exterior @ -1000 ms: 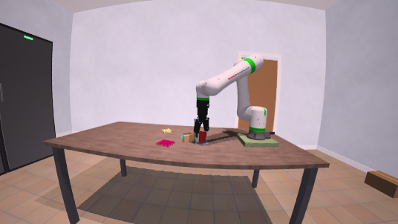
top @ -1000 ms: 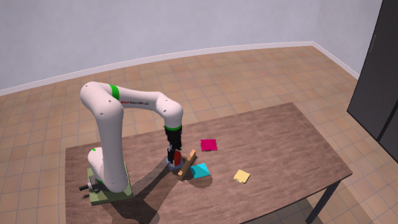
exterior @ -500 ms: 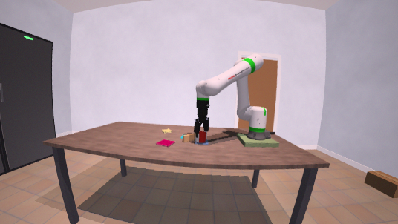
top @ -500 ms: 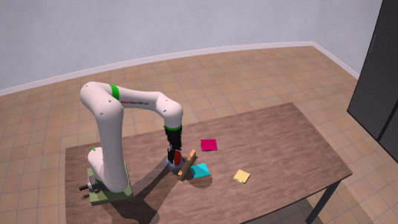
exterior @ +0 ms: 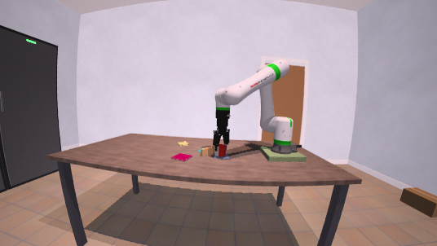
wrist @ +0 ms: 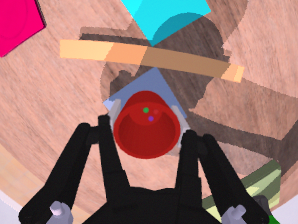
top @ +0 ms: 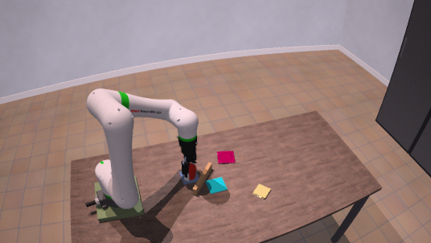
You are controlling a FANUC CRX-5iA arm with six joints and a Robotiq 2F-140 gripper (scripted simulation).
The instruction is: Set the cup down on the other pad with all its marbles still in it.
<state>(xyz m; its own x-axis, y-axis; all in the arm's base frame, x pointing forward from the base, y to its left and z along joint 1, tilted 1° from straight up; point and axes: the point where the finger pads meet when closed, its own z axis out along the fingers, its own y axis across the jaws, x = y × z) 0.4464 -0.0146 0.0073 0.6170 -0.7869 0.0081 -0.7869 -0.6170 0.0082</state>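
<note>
My hand is 20 mm above the red cup. The rest, counted from my hand: wooden rail (60 mm to the right, 50 mm ahead, 20 mm below); then cyan pad (130 mm to the right, 100 mm ahead, 50 mm below).
</note>
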